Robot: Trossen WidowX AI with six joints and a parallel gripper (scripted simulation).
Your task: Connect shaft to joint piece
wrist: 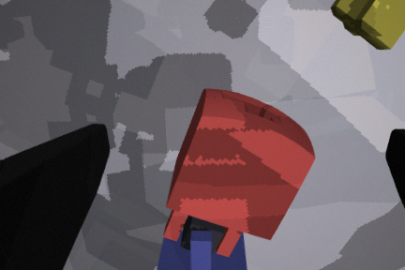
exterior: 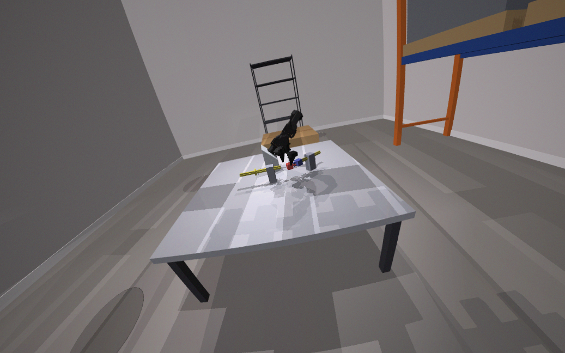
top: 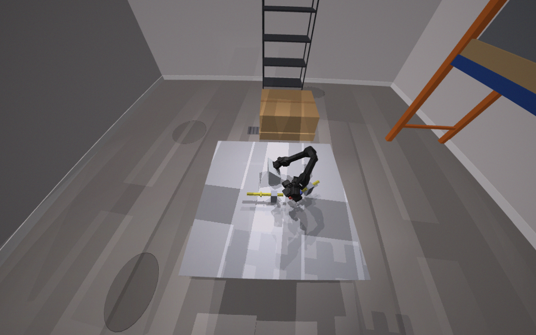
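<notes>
Now: the red joint piece 1 cm behind my gripper tip, 2 cm to the left of it and 2 cm below it.
</notes>
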